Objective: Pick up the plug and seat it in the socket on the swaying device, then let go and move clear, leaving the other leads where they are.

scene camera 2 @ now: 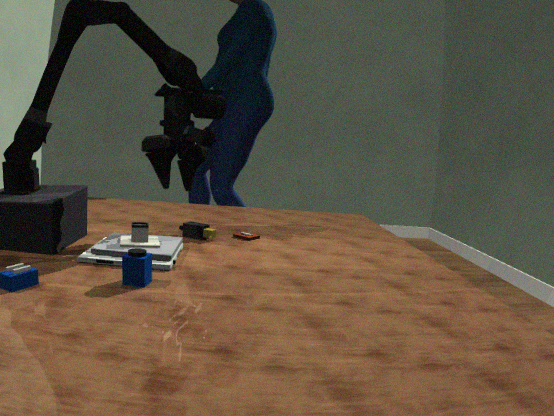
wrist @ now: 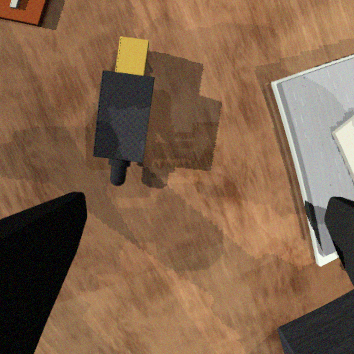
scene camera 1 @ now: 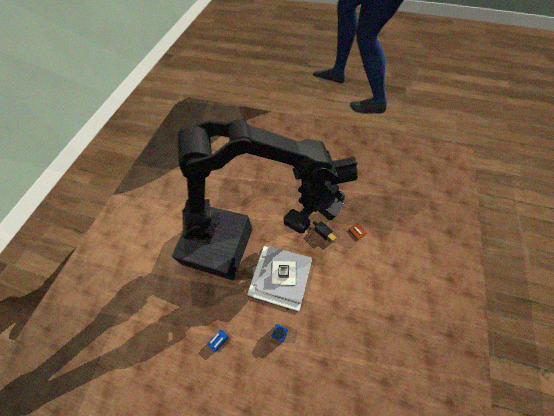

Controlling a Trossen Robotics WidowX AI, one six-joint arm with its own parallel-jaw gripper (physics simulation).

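The plug [scene camera 1: 324, 230] [scene camera 2: 195, 230] [wrist: 124, 117], a black block with a yellow tip and a short black cable stub, lies on the table. In the wrist view its yellow end points up. My gripper [scene camera 1: 315, 215] [scene camera 2: 177, 188] [wrist: 209, 207] is open and empty, well above the table. In the wrist view the plug lies ahead of the fingertips, nearer the left finger. The device [scene camera 1: 304, 280] [scene camera 2: 170, 250] [wrist: 300, 125] is a grey plate on a white base. Its upright socket [scene camera 1: 283, 271] [scene camera 2: 140, 233] stands on a cream pad; the socket does not show in the wrist view.
An orange piece [scene camera 1: 357, 231] [scene camera 2: 246, 236] [wrist: 25, 14] lies beyond the plug's yellow end. A blue box with a dark round top [scene camera 1: 279, 333] [scene camera 2: 137, 270] and a blue block with white strips [scene camera 1: 217, 341] [scene camera 2: 19, 279] stand near the device. A person [scene camera 1: 372, 60] [scene camera 2: 245, 75] stands behind.
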